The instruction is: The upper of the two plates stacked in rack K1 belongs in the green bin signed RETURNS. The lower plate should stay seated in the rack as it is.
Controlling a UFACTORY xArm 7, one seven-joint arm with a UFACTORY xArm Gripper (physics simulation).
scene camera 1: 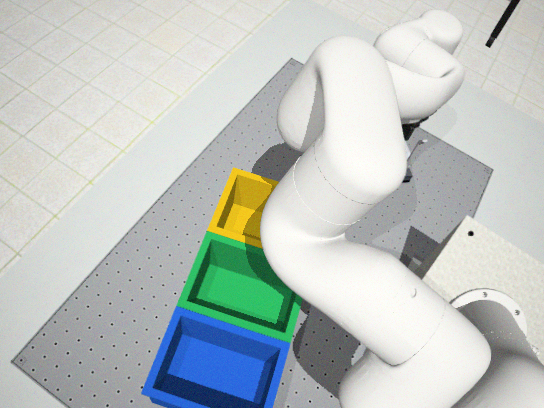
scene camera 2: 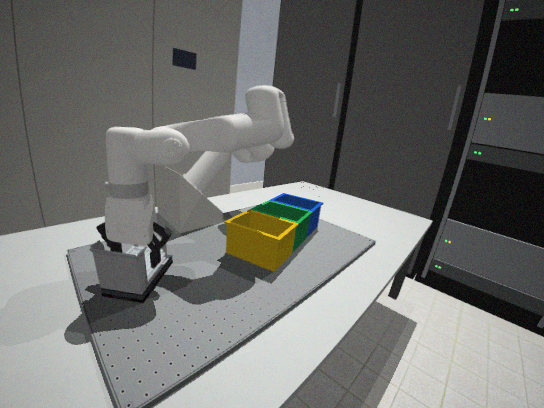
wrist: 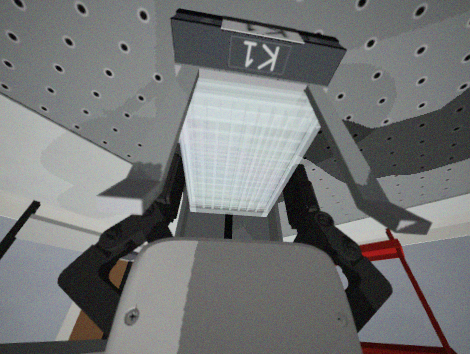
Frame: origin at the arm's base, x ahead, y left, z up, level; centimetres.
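Seen in the pictures: gripper, fingertip midpoint: (wrist: 236,170); arm's base at its link origin: (scene camera 1: 483,327) (scene camera 2: 190,188).
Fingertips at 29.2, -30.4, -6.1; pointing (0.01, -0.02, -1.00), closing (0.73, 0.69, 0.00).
Offsets run from my fingertips to a thing's top centre, as dx, dy, dz. "spot": to the spot under its first point. Level surfaces: height alone.
Rack K1 {+0.0, +0.3, +7.4} (scene camera 2: 120,267) (wrist: 202,47) stands at the left end of the perforated board in scene camera 2; the arm mostly hides it in scene camera 1. The pale, ribbed plate stack {+0.3, -0.3, +0.7} (wrist: 250,135) sits between its upright guides; I cannot clearly tell the upper plate from the lower one. My gripper (scene camera 2: 136,250) (wrist: 236,170) is open and points down, low over the rack. Its fingers stand on either side of the stack's near end in the wrist view, with nothing gripped. The green bin {+5.0, +44.4, +5.4} (scene camera 1: 235,292) (scene camera 2: 302,232) is the middle of three bins; its sign is not readable.
A yellow bin {spot: +15.4, +34.2, +2.5} (scene camera 1: 225,210) (scene camera 2: 257,250) adjoins the green bin on the rack's side, and a blue bin (scene camera 1: 220,362) (scene camera 2: 314,220) adjoins it on the other. The perforated board {dz -4.6} (scene camera 1: 125,250) (scene camera 2: 200,330) lies under them. A red frame (wrist: 382,250) shows in the wrist view.
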